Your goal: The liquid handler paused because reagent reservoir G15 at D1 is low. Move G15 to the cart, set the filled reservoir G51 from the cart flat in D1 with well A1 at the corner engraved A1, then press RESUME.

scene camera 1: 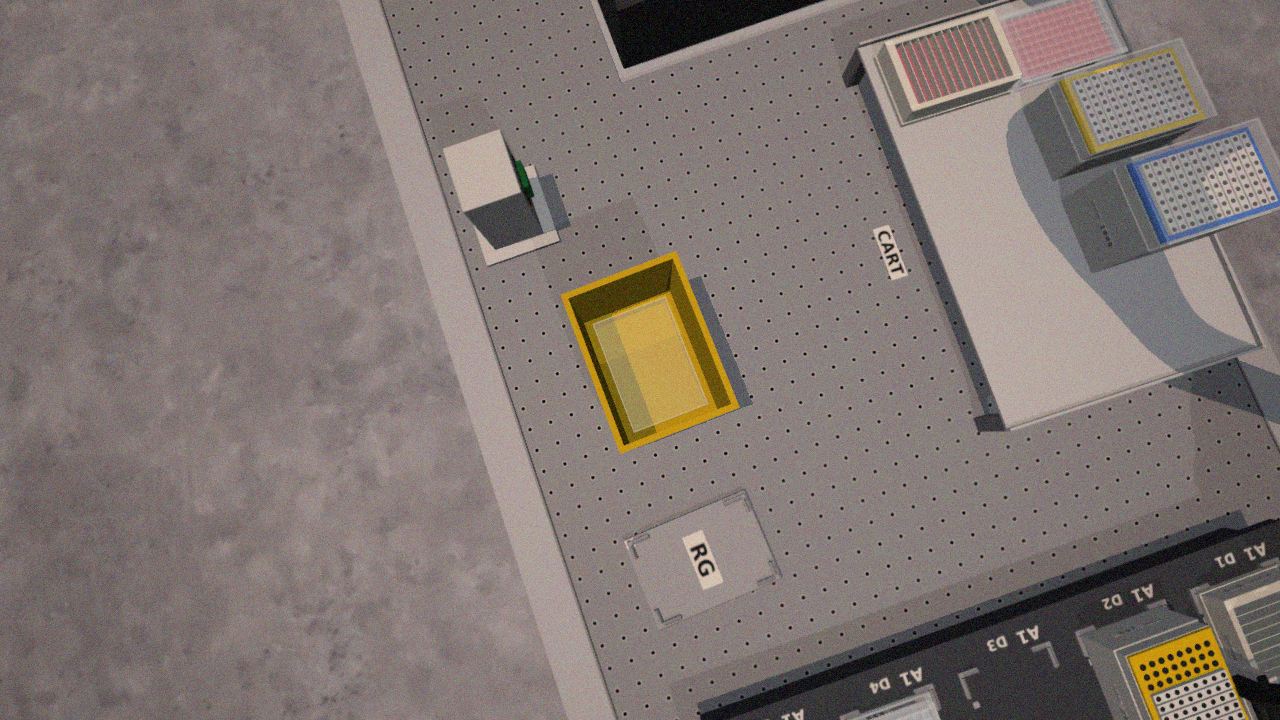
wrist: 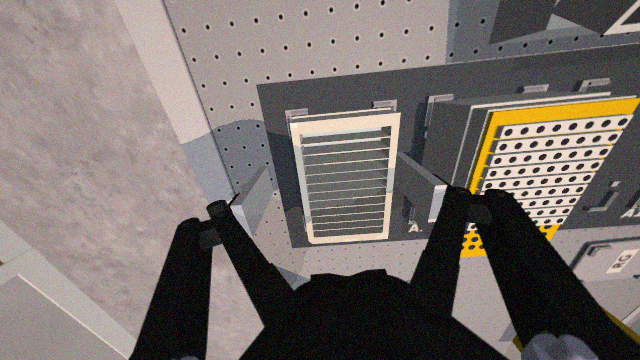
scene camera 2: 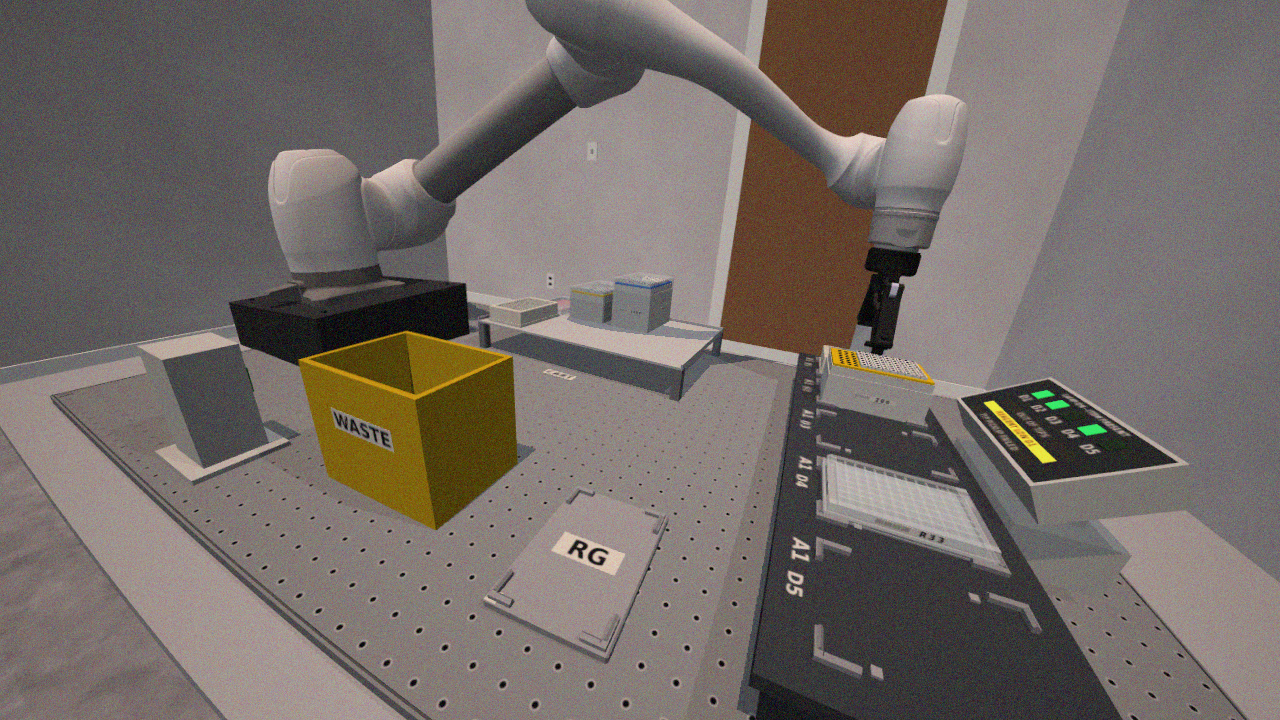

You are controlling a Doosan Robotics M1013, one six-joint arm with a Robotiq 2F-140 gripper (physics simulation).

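Frame: origin at the arm's base, x ahead, y down, z left, level; centimetres.
Where they show: gripper, fingertip midpoint: [scene camera 1: 1273, 641] [wrist: 331, 172]; arm's base, origin of the base link: [scene camera 2: 343, 293].
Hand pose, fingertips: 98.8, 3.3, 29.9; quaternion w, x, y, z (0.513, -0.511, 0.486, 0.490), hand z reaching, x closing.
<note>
Things, the pixels of their top centre, and the offset from my fingertips, as dx, dy, dz. "*": a spot on its surface instead. Level surfaces: height alone.
- reagent reservoir G15, middle of its top: [wrist: 346, 190] -0.4, -3.1, -1.2
- dark deck, its level: dy +0.1
- cream reservoir with red channels, middle of its top: [scene camera 1: 953, 59] [scene camera 2: 525, 304] -66.0, -3.1, -10.6
- white cart, middle of its top: [scene camera 1: 1056, 189] [scene camera 2: 605, 322] -49.9, -0.5, -3.7
- tilted control panel, surface spot: [scene camera 2: 1074, 425] * +15.8, -7.6, -27.2
- yellow-topped tip box, middle of its top: [wrist: 528, 198] [scene camera 1: 1201, 712] [scene camera 2: 879, 361] +0.0, -6.4, -13.6
- pink plate, middle of its top: [scene camera 1: 1061, 34] [scene camera 2: 562, 302] -66.1, -1.4, +2.9
- clear plate, middle of its top: [scene camera 2: 901, 495] +0.7, -1.4, -38.4
- yellow waste bin, middle of its top: [scene camera 1: 648, 350] [scene camera 2: 409, 358] -45.2, -7.4, -50.9
- RG pad, middle of its top: [scene camera 2: 588, 547] [scene camera 1: 703, 560] [wrist: 626, 264] -23.1, +4.7, -51.6
- grey box, middle of its top: [scene camera 1: 481, 170] [scene camera 2: 188, 344] -67.3, -6.9, -61.3
The reagent reservoir G15 [wrist: 346, 123] [scene camera 1: 1251, 617], a cream frame with clear, empty-looking channels, sits in slot D1 at the end of the dark deck [wrist: 330, 90] [scene camera 2: 913, 658]. My gripper [wrist: 331, 172] [scene camera 2: 879, 345] is open and empty, above D1, its fingers apart on the left and right of the reservoir in the wrist view. A cream reservoir with red channels [scene camera 1: 954, 64] [scene camera 2: 524, 311], which looks like G51, stands at a corner of the white cart [scene camera 1: 1029, 358] [scene camera 2: 556, 334]; its label is unreadable. The tilted control panel [scene camera 2: 1074, 425] shows a yellow bar; RESUME cannot be read.
A yellow-topped tip box [wrist: 550, 165] [scene camera 1: 1177, 662] [scene camera 2: 877, 394] stands close beside D1. A pink plate [scene camera 1: 1065, 37] and two tip boxes [scene camera 1: 1136, 98] [scene camera 1: 1203, 183] are on the cart. A clear plate [scene camera 2: 904, 505], yellow waste bin [scene camera 2: 465, 447], RG pad [scene camera 2: 617, 528] and grey box [scene camera 2: 214, 402] also show.
</note>
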